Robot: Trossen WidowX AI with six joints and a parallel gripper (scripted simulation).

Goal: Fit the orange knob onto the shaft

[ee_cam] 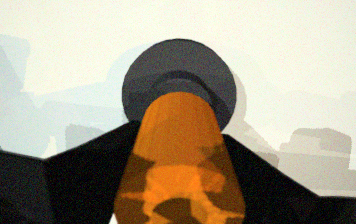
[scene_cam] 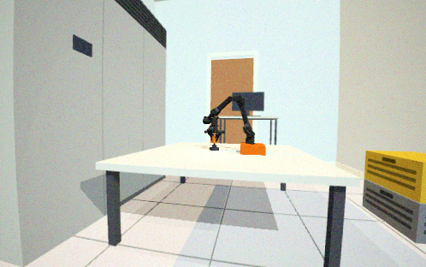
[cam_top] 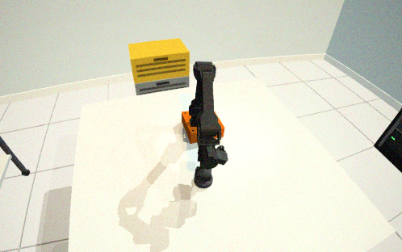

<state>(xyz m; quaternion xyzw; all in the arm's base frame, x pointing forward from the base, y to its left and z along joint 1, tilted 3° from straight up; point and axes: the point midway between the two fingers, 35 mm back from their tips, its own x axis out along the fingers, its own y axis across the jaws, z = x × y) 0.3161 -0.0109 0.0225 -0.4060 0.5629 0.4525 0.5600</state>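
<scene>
The orange knob lies 2 cm above my gripper tip. Also, from my gripper tip: round pedestal 4 cm below.
</scene>
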